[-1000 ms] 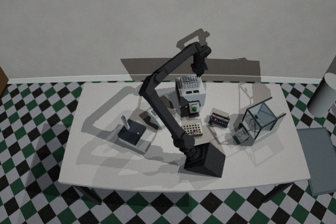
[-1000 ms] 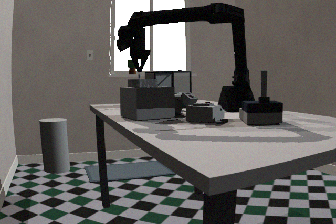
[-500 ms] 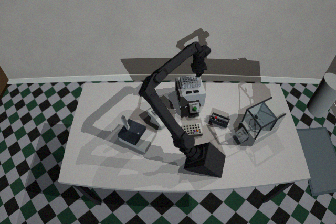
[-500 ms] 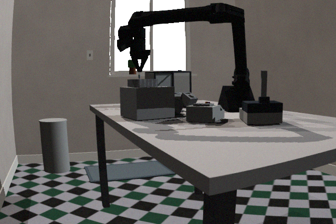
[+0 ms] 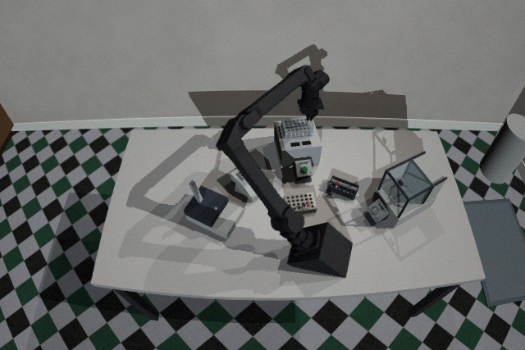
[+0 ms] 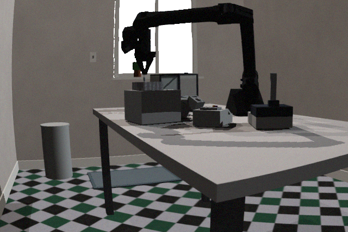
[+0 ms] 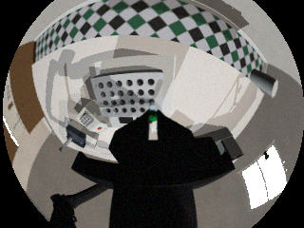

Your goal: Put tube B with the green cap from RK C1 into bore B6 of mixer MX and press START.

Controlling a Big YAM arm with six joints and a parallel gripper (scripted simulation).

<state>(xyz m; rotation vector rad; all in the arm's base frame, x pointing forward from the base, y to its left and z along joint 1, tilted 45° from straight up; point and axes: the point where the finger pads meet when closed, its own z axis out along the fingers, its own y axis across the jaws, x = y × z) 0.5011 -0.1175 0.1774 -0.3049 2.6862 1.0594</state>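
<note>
The tube B is 20 mm below my hand. The rest, counted from my hand: bore block (60 mm below, 50 mm to the left); then green start key (170 mm behind, 140 mm below); then magnet block MG (210 mm behind, 190 mm below, 180 mm to the right).
</note>
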